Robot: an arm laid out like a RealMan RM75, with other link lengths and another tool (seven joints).
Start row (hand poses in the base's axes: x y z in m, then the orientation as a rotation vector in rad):
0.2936, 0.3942, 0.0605, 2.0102, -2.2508, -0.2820
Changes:
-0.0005, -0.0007, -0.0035, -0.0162, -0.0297, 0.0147
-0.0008, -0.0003, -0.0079, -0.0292, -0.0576, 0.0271
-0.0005, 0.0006, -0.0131, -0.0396, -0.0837, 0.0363
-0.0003, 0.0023, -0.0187, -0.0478, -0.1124, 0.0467
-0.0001, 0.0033, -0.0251, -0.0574, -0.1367, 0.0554
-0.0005, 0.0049, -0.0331, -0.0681, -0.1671, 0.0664
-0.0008, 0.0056, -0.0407, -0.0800, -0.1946, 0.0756
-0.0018, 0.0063, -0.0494, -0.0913, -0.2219, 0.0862
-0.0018, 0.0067, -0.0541, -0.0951, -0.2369, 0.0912
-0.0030, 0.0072, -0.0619, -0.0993, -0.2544, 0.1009
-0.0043, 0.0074, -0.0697, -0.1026, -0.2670, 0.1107
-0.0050, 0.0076, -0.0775, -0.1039, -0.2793, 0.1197
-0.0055, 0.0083, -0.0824, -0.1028, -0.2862, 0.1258
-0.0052, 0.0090, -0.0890, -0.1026, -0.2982, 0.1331
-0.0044, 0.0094, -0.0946, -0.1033, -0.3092, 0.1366
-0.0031, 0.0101, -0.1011, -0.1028, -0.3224, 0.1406
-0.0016, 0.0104, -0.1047, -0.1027, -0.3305, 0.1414
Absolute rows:
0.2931, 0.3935, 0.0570, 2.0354, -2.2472, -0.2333
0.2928, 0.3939, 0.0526, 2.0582, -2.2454, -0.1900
0.2931, 0.3948, 0.0474, 2.0776, -2.2464, -0.1515
0.2933, 0.3965, 0.0418, 2.1006, -2.2477, -0.1125
0.2935, 0.3975, 0.0354, 2.1183, -2.2476, -0.0760
0.2931, 0.3991, 0.0274, 2.1409, -2.2473, -0.0316
0.2928, 0.3998, 0.0198, 2.1590, -2.2465, 0.0114
0.2918, 0.4005, 0.0111, 2.1784, -2.2437, 0.0540
0.2918, 0.4009, 0.0064, 2.1895, -2.2437, 0.0747
0.2906, 0.4014, -0.0014, -2.2013, 2.2340, -0.0988
0.2893, 0.4016, -0.0092, -2.2074, 2.2184, -0.1165
0.2886, 0.4018, -0.0170, -2.2118, 2.2025, -0.1313
0.2881, 0.4025, -0.0219, -2.2148, 2.1915, -0.1375
0.2884, 0.4032, -0.0285, -2.2168, 2.1768, -0.1500
0.2892, 0.4036, -0.0341, -2.2152, 2.1670, -0.1622
0.2905, 0.4043, -0.0406, -2.2125, 2.1548, -0.1751
0.2920, 0.4046, -0.0442, -2.2090, 2.1491, -0.1830

